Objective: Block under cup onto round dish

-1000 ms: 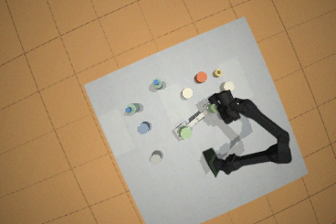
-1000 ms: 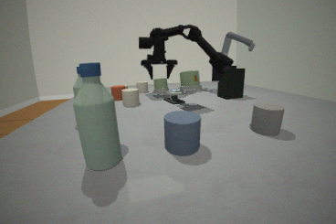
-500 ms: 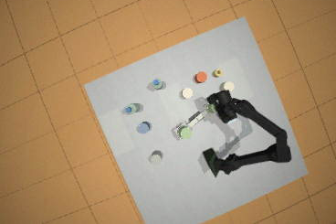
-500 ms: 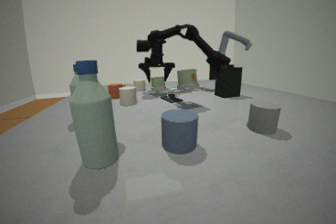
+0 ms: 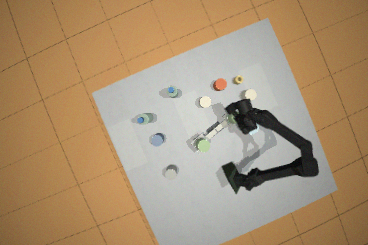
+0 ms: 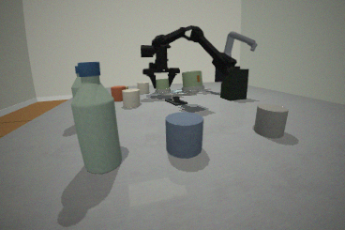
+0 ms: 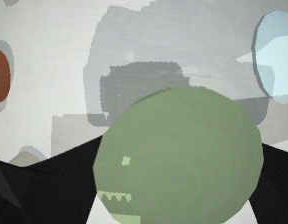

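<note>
Now: gripper tip 12 cm past the pale blue round dish, 9 cm to the left of it and 4 cm above it. Round my gripper tip: white balance 14 cm to the left, 2 cm below, 2 cm behind; then orange cylinder 20 cm ahead, 3 cm to the right, 1 cm below; then teal block 1 cm below.
</note>
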